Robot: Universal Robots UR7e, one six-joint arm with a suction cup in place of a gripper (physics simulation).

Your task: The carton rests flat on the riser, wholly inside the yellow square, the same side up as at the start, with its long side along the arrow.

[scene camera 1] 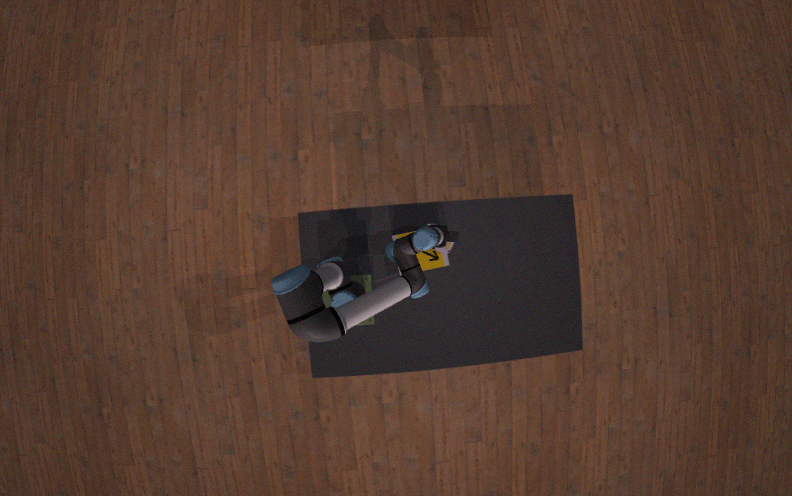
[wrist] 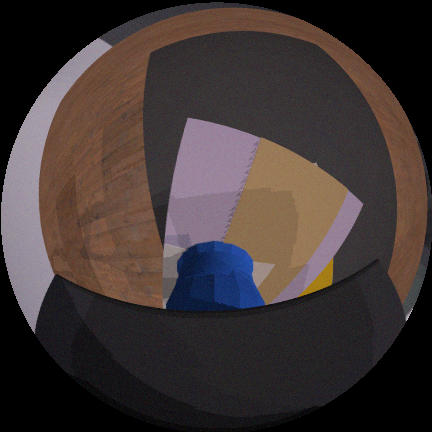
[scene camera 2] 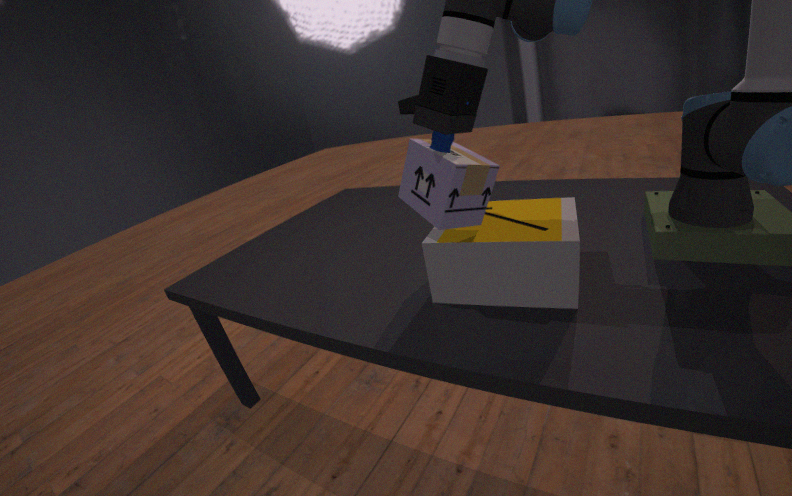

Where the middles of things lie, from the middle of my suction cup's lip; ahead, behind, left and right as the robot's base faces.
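Here is the carton (scene camera 2: pixel 451 190), and my suction cup is 10 mm to the left of it, 10 mm short of it and 70 mm above it.
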